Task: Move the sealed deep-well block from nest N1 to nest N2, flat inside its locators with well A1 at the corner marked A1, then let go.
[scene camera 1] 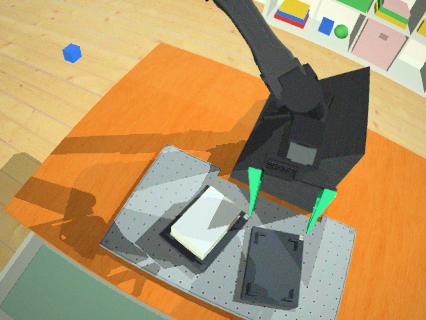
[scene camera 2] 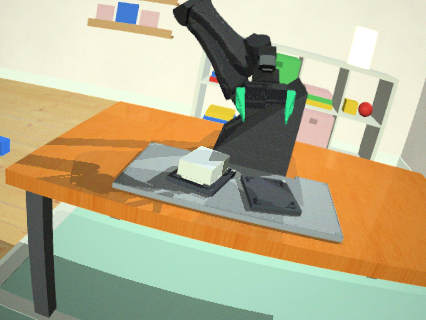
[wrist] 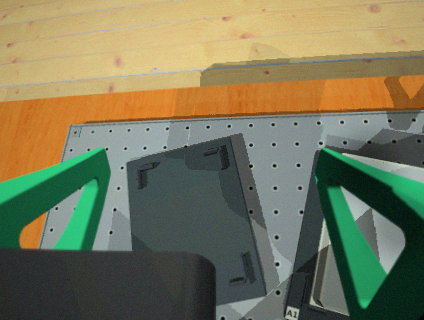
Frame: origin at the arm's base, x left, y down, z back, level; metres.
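Seen in the pictures: gripper, between the fingertips: (scene camera 1: 278, 224) (scene camera 2: 264, 121) (wrist: 212, 160); arm's base, origin of its link: (scene camera 2: 251, 113).
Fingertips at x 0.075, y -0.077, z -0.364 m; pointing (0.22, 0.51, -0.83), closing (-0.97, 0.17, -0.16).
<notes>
Pixels of each thing's top centre, then the offset from my fingertips to it. "spot": a spot on its surface instead. Level surfaces: height alone.
- sealed deep-well block, centre of its top: (wrist: 387, 236) (scene camera 1: 207, 218) (scene camera 2: 206, 157) dx -0.116, dy +0.124, dz +0.000 m
- nest N1, centre of its top: (wrist: 372, 242) (scene camera 1: 205, 224) (scene camera 2: 203, 170) dx -0.116, dy +0.160, dz +0.000 m
- dark base with a small A1 tag, a spot on its surface: (wrist: 292, 313) spot: dx -0.053, dy +0.165, dz +0.068 m
- Nest N2, centre of its top: (wrist: 186, 219) (scene camera 1: 276, 265) (scene camera 2: 270, 189) dx +0.054, dy +0.160, dz +0.001 m
- grey perforated board, centre of its top: (wrist: 277, 250) (scene camera 1: 241, 241) (scene camera 2: 235, 183) dx -0.036, dy +0.177, dz +0.017 m
- orange table, height of its surface: dy +0.190 m
The sealed deep-well block (scene camera 1: 205, 220) (scene camera 2: 202, 165) (wrist: 327, 285) is a cream-white box. It sits on nest N1 (scene camera 1: 202, 265) (scene camera 2: 207, 190) (wrist: 310, 235), a dark base with a small A1 tag (wrist: 292, 313) at one corner. Nest N2 (scene camera 1: 272, 265) (scene camera 2: 270, 195) (wrist: 185, 210) is a dark plate with raised corner locators and holds no block. It has a small pale tag at one corner in scene view 1. My gripper (scene camera 1: 279, 225) (scene camera 2: 265, 122) (wrist: 212, 160) is open and empty, with green fingers wide apart, raised above the nests. The right finger hides part of the block in the wrist view.
Both nests stand on a grey perforated board (scene camera 1: 145, 190) (scene camera 2: 320, 210) (wrist: 287, 177) on an orange table (scene camera 1: 125, 100) (scene camera 2: 115, 125). A black angular pedestal (scene camera 1: 345, 110) (scene camera 2: 265, 150) stands behind the board. A blue cube (scene camera 1: 72, 53) lies on the floor.
</notes>
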